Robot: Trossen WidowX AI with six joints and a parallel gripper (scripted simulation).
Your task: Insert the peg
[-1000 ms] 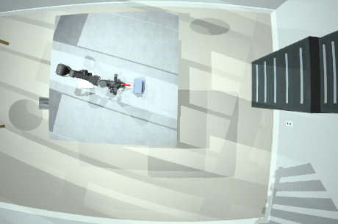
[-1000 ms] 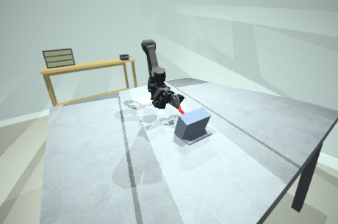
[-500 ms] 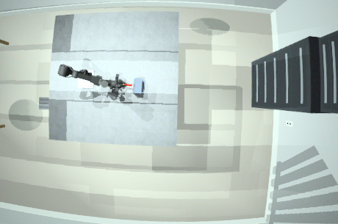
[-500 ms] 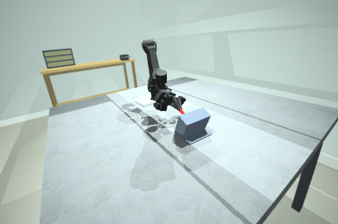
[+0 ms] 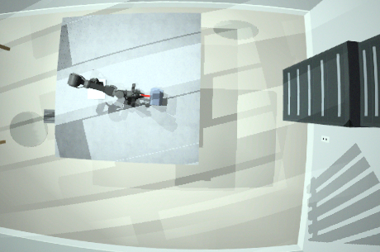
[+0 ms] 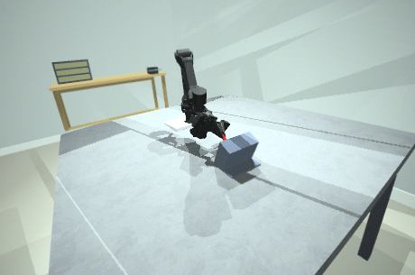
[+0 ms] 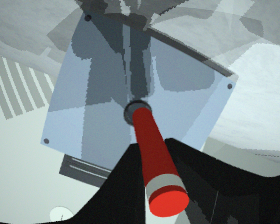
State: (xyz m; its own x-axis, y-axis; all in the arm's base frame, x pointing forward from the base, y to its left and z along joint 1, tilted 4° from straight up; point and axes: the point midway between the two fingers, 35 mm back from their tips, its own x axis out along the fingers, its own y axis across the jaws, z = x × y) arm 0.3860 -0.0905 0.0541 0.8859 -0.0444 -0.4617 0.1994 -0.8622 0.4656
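Right now the blue-grey sloped panel is 7 cm ahead of my gripper tip and 3 cm below it. From my gripper tip the other things lie so: round red peg: 2 cm behind, 1 cm above.
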